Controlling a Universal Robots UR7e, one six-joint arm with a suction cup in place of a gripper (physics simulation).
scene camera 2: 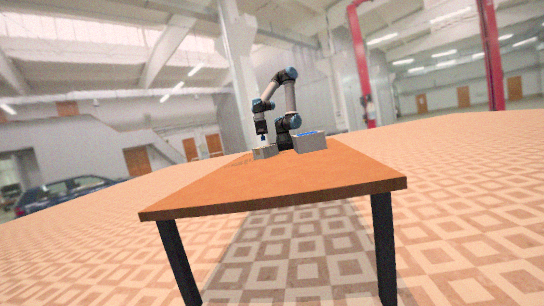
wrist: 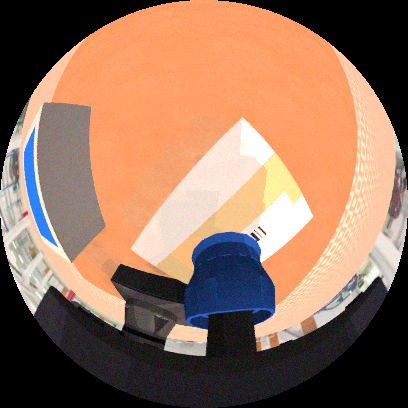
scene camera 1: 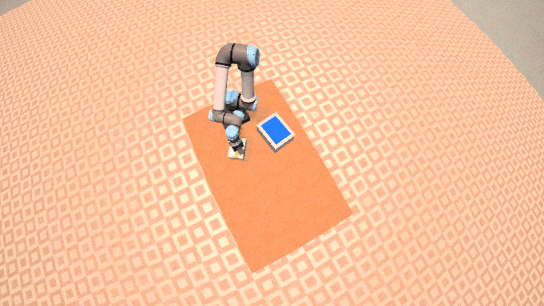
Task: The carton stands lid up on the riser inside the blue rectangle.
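The carton stands on the table beside the riser, apart from it. Its upward face is white with a yellow tape strip and a barcode label. The riser is a grey block with a pale top, and the blue rectangle on it is bare. My gripper, a blue suction cup, is open and holds nothing. It hangs a little above the carton, with a small gap in scene camera 2. In scene camera 1 the arm's wrist hides the cup and part of the carton.
The orange table carries the carton, the riser and the arm's base. The riser stands near one long edge and the carton nearer the other. The arm's base is close behind both.
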